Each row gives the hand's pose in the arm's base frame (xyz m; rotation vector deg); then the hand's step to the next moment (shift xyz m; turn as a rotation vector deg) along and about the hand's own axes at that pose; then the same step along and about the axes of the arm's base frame.
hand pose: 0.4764 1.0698 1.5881 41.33 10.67 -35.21
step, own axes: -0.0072 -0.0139 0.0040 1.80 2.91 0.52
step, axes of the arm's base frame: -0.0142 -0.0075 -0.0022 3.14 0.52 1.37
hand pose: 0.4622 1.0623 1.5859 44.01 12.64 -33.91
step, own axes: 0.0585 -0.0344 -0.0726 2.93 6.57 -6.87
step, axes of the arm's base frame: 0.0296 0.0072 -0.0946 6.34 7.36 -2.15
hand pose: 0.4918 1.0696 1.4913 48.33 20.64 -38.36
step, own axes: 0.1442 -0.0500 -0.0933 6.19 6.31 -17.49
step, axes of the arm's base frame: 0.0701 -0.0085 -0.1644 8.22 14.23 -10.67
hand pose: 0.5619 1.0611 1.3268 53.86 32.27 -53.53
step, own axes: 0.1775 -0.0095 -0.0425 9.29 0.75 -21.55
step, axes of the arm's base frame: 0.0799 -0.0404 -0.1594 4.88 14.99 -17.40
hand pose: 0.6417 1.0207 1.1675 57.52 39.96 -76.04
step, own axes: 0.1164 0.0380 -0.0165 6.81 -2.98 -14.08
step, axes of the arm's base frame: 0.0568 -0.0396 -0.1023 -0.10 9.62 -12.68
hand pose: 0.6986 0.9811 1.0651 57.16 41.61 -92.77
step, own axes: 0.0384 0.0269 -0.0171 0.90 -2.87 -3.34
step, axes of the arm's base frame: 0.0263 -0.0102 -0.0412 -2.04 3.18 -2.44
